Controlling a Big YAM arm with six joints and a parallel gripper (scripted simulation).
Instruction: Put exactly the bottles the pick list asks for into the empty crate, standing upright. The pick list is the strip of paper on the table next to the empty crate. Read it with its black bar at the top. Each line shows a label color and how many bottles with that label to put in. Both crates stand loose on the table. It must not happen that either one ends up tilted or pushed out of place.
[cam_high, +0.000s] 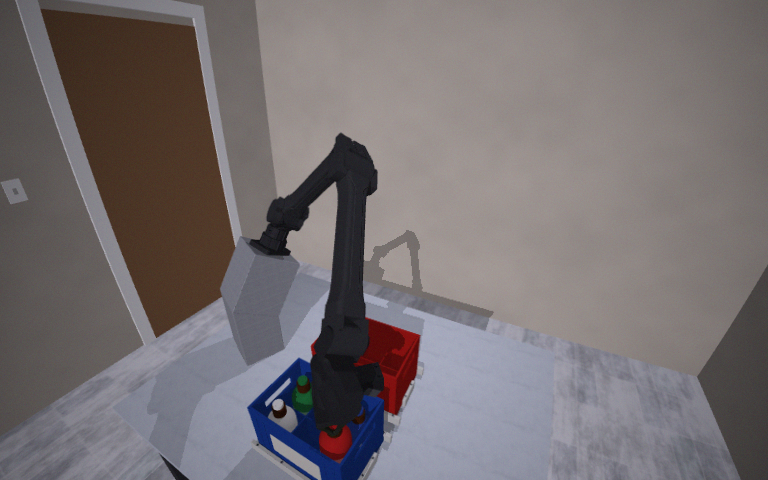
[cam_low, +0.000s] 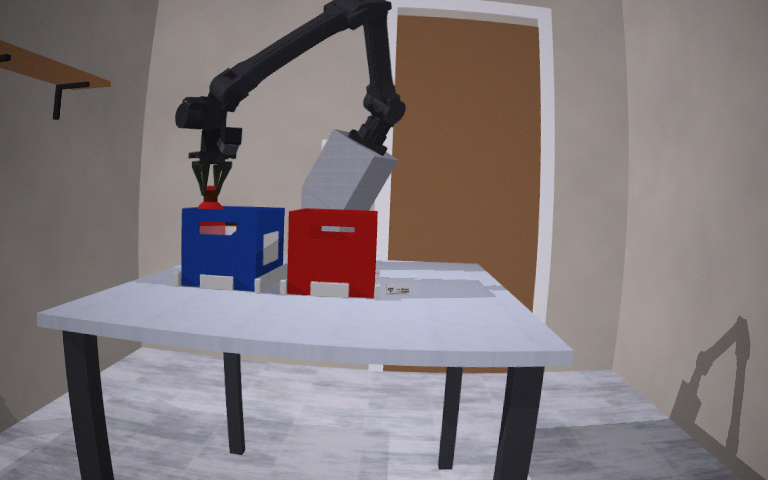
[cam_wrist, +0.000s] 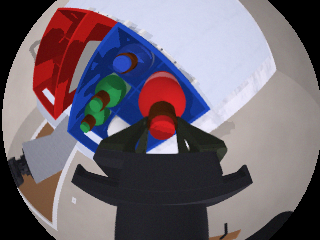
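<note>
The red-label bottle is 60 mm below my hand. From my hand the other things lie so: blue crate: 130 mm below, 80 mm behind, 40 mm to the left; white-label bottle: 170 mm behind, 120 mm below; blue bottle: 120 mm below, 90 mm to the left.
</note>
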